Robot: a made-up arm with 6 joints. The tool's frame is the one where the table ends. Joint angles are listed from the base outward.
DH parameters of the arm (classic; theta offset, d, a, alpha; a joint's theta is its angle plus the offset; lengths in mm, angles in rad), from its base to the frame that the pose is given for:
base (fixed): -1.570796 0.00 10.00 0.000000
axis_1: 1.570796 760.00 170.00 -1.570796
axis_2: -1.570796 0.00 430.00 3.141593
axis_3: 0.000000 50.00 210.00 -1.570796
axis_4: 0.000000 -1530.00 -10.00 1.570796
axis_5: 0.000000 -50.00 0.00 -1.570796
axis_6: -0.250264 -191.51 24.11 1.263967
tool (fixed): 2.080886 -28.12 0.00 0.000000
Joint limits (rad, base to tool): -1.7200..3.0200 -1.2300..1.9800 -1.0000..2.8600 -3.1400..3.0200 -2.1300..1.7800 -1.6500..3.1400
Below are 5 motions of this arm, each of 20 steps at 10 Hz.
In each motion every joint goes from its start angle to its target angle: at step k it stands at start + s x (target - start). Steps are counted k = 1, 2, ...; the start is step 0. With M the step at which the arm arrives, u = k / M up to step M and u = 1 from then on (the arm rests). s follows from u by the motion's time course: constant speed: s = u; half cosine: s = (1 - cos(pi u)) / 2; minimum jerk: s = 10 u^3 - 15 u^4 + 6 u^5.
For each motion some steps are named. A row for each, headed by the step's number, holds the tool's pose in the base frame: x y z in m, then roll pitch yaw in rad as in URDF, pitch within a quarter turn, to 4 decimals.
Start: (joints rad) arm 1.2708 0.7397 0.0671 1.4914 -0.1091 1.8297
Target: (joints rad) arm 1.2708 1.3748 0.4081 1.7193 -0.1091 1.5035
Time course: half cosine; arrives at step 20
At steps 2, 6, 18, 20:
2: 0.6567 1.7650 0.0906 1.1314 -1.1359 -1.3581
6: 0.6525 1.7456 -0.0196 1.0437 -1.1692 -1.2896
18: 0.6064 1.5751 -0.4853 0.5177 -1.2749 -0.8481
20: 0.6042 1.5673 -0.4997 0.4965 -1.2769 -0.8296

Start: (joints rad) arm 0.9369 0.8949 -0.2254 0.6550 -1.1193 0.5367
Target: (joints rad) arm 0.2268 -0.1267 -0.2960 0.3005 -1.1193 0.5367
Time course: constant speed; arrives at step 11
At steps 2, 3, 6, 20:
2: 1.0361 0.9529 -0.2311 0.4073 -1.1245 2.8707
3: 1.1492 0.9415 -0.1192 0.2189 -1.0951 2.9496
6: 1.4479 0.8092 0.2501 -0.2324 -0.9569 3.0795
20: 1.6869 0.3532 0.9222 -0.7036 -0.6332 3.0384

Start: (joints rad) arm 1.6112 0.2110 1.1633 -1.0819 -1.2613 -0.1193
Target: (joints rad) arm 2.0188 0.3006 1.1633 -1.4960 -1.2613 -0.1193
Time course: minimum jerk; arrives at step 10
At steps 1, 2, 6, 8, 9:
1: -0.1958 1.0377 2.6051 -2.4212 0.0841 -1.1062
2: -0.2177 1.0383 2.6036 -2.4339 0.0850 -1.0705
6: -0.4939 1.0078 2.5836 -2.5979 0.1165 -0.6263
8: -0.6057 0.9752 2.5748 -2.6667 0.1404 -0.4465
9: -0.6267 0.9677 2.5731 -2.6798 0.1456 -0.4127

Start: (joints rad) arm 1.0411 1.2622 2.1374 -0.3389 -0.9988 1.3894
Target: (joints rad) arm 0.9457 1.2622 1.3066 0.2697 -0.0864 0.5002
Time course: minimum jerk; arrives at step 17
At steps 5, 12, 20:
5: 0.8432 1.5228 2.0631 -0.6306 0.4610 -1.7305
12: 1.2717 1.8523 1.3392 -0.9188 0.5355 -2.1781
20: 1.3252 1.8710 1.1452 -0.9664 0.5491 -2.2029

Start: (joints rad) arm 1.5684 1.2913 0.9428 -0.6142 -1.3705 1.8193
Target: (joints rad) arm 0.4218 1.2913 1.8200 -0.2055 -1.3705 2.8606
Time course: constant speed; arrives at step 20
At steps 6, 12, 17, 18, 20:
6: 0.6186 2.0204 0.8006 -0.9913 -0.4830 -0.6050
12: 1.2704 1.6493 1.1803 -0.4983 -0.5812 -0.9275
17: 1.6239 1.1456 1.4872 -0.0659 -0.7118 -1.2859
18: 1.6674 1.0320 1.5464 0.0266 -0.7395 -1.3720
20: 1.7249 0.7988 1.6618 0.2207 -0.7930 -1.5621

